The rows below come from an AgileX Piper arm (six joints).
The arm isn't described. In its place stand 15 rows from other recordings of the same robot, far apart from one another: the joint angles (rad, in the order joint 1, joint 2, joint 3, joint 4, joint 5, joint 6), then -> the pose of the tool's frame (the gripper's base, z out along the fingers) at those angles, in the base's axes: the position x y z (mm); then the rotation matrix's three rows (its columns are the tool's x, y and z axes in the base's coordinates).
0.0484, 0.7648, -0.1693, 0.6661, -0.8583, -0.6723 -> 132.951, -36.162, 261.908; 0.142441, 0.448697, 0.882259; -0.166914, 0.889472, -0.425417; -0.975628, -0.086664, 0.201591
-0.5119, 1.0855, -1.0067, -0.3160, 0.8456, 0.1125 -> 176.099, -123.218, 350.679; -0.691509, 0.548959, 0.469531; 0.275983, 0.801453, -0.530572; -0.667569, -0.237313, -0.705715
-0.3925, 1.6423, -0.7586, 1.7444, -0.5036, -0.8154 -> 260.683, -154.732, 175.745; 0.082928, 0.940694, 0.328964; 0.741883, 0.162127, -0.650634; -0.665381, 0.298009, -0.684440
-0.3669, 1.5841, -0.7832, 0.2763, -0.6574, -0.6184 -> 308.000, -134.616, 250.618; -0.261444, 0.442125, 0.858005; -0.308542, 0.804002, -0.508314; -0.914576, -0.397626, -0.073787
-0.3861, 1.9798, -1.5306, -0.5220, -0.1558, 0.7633 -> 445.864, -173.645, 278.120; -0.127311, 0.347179, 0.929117; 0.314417, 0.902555, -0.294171; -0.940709, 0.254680, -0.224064
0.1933, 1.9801, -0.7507, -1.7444, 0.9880, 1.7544 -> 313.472, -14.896, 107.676; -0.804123, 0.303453, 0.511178; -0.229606, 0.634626, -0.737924; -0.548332, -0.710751, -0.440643
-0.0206, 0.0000, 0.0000, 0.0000, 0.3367, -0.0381 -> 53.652, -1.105, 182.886; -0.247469, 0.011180, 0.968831; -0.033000, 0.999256, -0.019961; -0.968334, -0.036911, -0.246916
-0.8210, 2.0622, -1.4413, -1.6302, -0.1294, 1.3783 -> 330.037, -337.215, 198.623; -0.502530, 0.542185, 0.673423; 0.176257, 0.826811, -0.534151; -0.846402, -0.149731, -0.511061
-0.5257, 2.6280, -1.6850, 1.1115, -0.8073, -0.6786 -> 410.870, -306.495, 24.781; -0.101948, 0.955638, 0.276336; 0.295231, 0.294334, -0.908959; -0.949971, -0.011084, -0.312141
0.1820, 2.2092, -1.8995, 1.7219, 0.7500, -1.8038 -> 496.104, 153.653, 287.295; -0.059572, -0.796146, 0.602165; -0.031870, 0.604445, 0.796009; -0.997715, 0.028229, -0.061381
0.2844, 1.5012, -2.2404, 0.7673, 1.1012, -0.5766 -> 217.880, 122.383, 597.438; 0.010001, -0.818990, 0.573720; -0.131538, 0.567686, 0.812669; -0.991261, -0.083593, -0.102051
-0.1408, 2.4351, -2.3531, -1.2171, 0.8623, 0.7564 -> 535.307, -141.344, 276.616; -0.571587, 0.612840, 0.545634; -0.127292, 0.590691, -0.796794; -0.810608, -0.524892, -0.259622
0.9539, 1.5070, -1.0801, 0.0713, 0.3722, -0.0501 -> 190.839, 273.153, 285.099; -0.390996, -0.820484, 0.417047; -0.523072, 0.570920, 0.632808; -0.757309, 0.029280, -0.652400
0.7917, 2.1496, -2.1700, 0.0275, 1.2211, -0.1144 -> 331.322, 338.870, 305.449; -0.551558, -0.781423, 0.291825; -0.707633, 0.623569, 0.332292; -0.441634, -0.023227, -0.896895
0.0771, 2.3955, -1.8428, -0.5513, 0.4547, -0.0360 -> 525.356, 19.589, 126.302; -0.686293, -0.324939, 0.650704; -0.555439, 0.811739, -0.180464; -0.469562, -0.485278, -0.737575
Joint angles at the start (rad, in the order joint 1, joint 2, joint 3, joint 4, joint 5, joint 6):
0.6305 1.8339 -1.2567 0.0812 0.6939 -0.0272
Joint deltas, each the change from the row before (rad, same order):
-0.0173 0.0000 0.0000 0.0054 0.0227 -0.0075
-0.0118 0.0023 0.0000 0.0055 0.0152 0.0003
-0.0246 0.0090 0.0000 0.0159 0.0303 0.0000
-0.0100 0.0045 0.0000 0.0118 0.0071 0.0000
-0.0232 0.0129 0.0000 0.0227 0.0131 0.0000
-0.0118 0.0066 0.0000 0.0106 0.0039 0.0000
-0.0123 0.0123 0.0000 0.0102 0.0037 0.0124
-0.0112 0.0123 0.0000 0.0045 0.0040 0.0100
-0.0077 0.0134 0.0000 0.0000 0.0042 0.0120
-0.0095 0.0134 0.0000 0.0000 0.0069 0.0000
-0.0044 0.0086 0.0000 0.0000 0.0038 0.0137
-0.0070 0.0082 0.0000 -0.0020 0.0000 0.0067
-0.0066 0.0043 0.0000 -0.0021 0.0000 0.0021
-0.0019 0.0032 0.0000 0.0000 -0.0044 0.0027
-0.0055 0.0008 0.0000 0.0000 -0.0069 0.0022
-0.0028 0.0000 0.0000 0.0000 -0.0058 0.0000
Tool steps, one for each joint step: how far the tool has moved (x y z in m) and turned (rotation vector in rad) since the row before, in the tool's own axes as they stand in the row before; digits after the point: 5 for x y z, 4 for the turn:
0.00180 -0.00609 -0.00035 0.0021 0.0215 0.0127
0.00134 -0.00407 0.00062 0.0000 0.0166 0.0156
0.00285 -0.00826 0.00278 -0.0036 0.0370 0.0355
0.00059 -0.00307 0.00142 -0.0052 0.0104 0.0184
0.00111 -0.00751 0.00412 -0.0091 0.0229 0.0395
0.00018 -0.00392 0.00205 -0.0041 0.0088 0.0195
0.00030 -0.00439 0.00412 -0.0033 0.0141 0.0328
0.00027 -0.00439 0.00412 0.0005 0.0146 0.0254
0.00041 -0.00347 0.00466 0.0031 0.0163 0.0211
0.00050 -0.00413 0.00457 0.0034 0.0188 0.0108
0.00032 -0.00203 0.00300 0.0018 0.0117 0.0190
-0.00022 -0.00309 0.00274 0.0037 0.0071 0.0131
-0.00030 -0.00276 0.00131 0.0031 0.0033 0.0076
-0.00045 -0.00084 0.00111 0.0006 -0.0015 0.0049
-0.00095 -0.00204 0.00006 0.0008 -0.0069 0.0077
-0.00070 -0.00101 -0.00012 0.0003 -0.0062 0.0027

